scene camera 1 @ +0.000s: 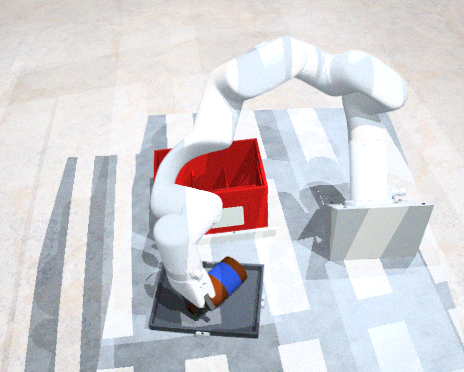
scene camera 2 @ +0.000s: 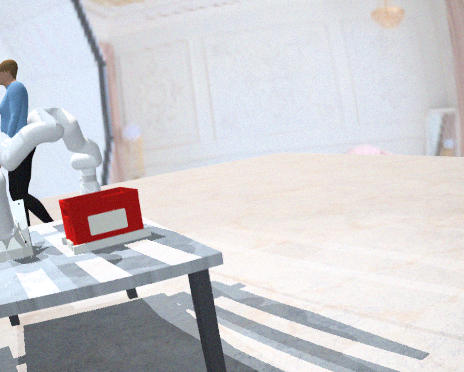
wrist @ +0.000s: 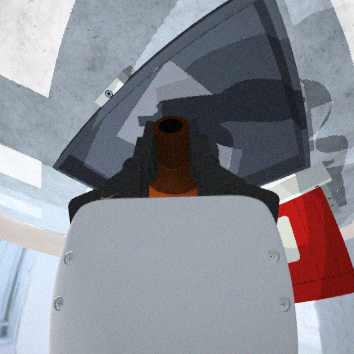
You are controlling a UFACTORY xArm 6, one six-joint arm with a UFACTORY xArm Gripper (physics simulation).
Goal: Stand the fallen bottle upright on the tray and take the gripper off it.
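Places are measured from the arm's base along level axes (x right, y down, z ahead), in metres.
Pixels of known places: gripper, between the fingertips: [scene camera 1: 197, 308] [wrist: 172, 133]; arm's base, origin of its link: [scene camera 1: 369, 204] [scene camera 2: 4, 226].
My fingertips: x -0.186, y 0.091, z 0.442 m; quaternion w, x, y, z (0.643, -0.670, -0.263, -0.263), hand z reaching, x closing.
Ahead of a thing's pixels: the offset from my fingertips to its top centre.
A brown bottle {dx +0.040, dy -0.052, dz -0.041 m} [scene camera 1: 227, 279] [wrist: 171, 170] with a blue band lies on its side on the dark tray {dx +0.037, dy +0.001, dz -0.027 m} [scene camera 1: 245, 327] [wrist: 280, 65], its base toward the red box and its neck toward the tray's front left in scene camera 1. My gripper [scene camera 1: 201, 306] [wrist: 172, 133] is shut on the bottle's neck, with one dark finger on each side of it in the wrist view. The bottle's mouth shows between the fingertips. In scene camera 1 the hand hides part of the neck. The bottle and the tray do not show in scene camera 2.
A red divided box {dx +0.312, dy -0.148, dz -0.053 m} [scene camera 1: 252, 210] [scene camera 2: 75, 225] [wrist: 322, 250] stands behind the tray on a pale base strip. The robot's base block [scene camera 1: 345, 232] stands to the right in scene camera 1. A person [scene camera 2: 15, 107] in a blue top stands beyond the table [scene camera 2: 150, 277].
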